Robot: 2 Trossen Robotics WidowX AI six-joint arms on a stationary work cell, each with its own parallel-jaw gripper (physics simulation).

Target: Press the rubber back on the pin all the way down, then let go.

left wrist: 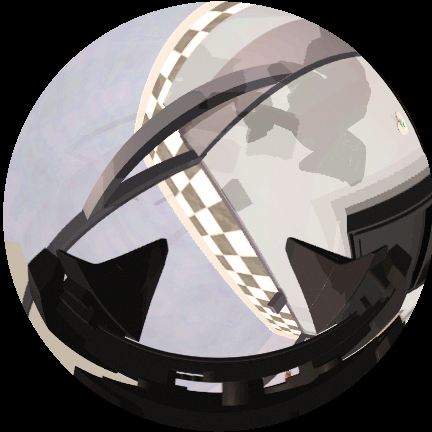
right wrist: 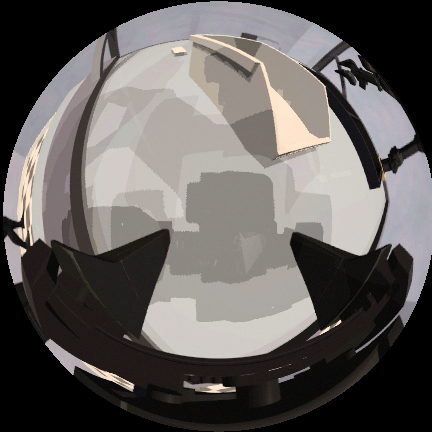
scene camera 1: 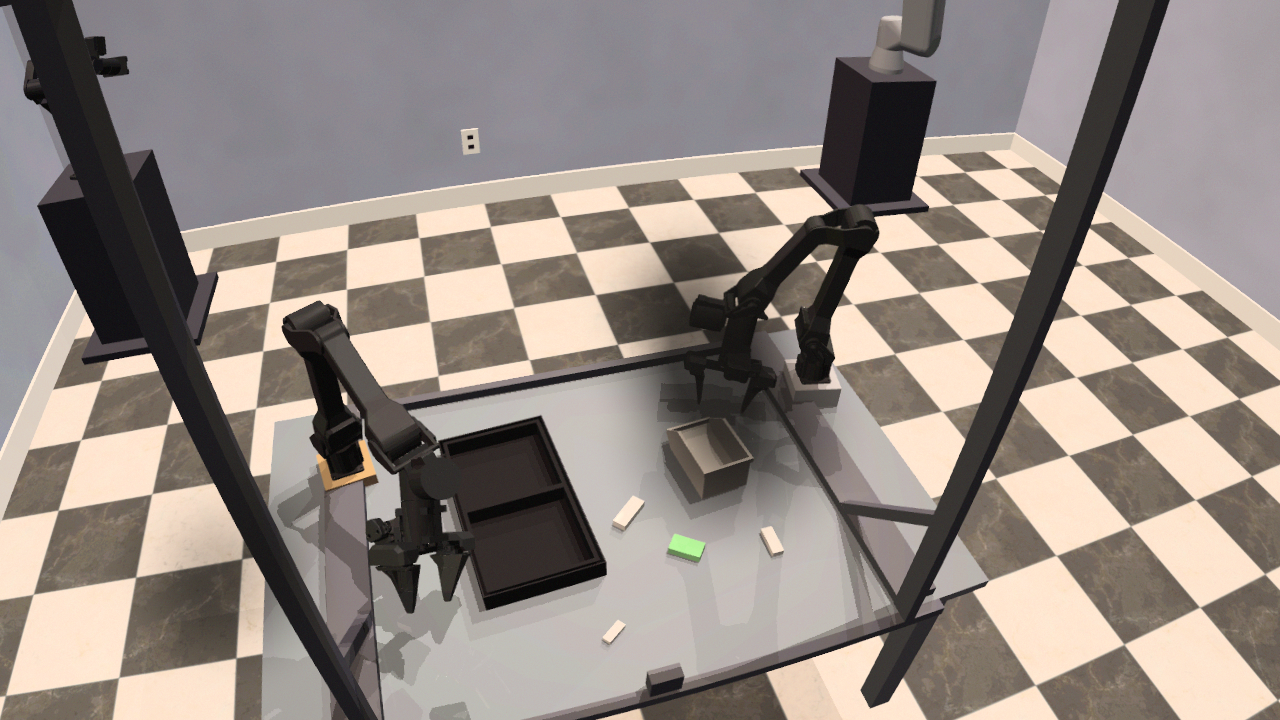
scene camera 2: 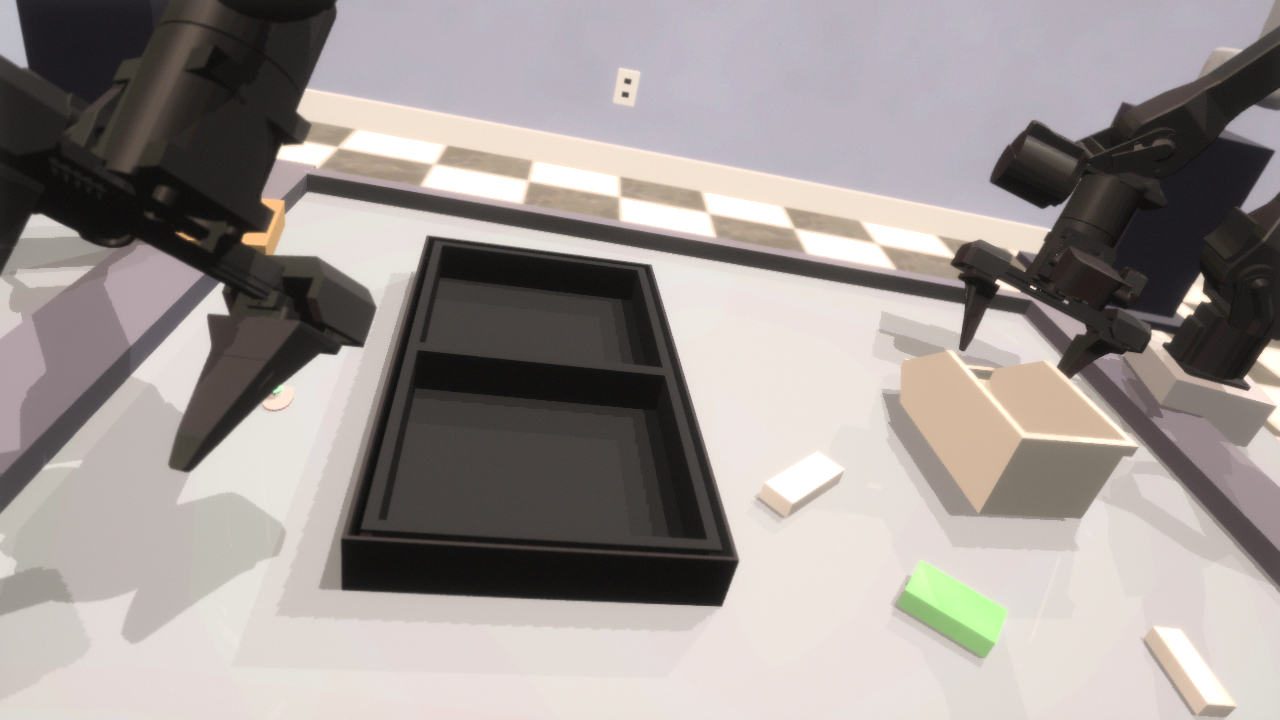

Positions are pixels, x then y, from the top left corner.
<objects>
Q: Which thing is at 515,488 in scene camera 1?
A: A black two-compartment tray.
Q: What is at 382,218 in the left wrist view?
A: A black two-compartment tray.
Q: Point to a black two-compartment tray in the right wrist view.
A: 359,137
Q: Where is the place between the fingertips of my right gripper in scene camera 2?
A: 1003,372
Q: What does my left gripper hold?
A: Nothing.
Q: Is my left gripper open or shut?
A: Open.
</objects>
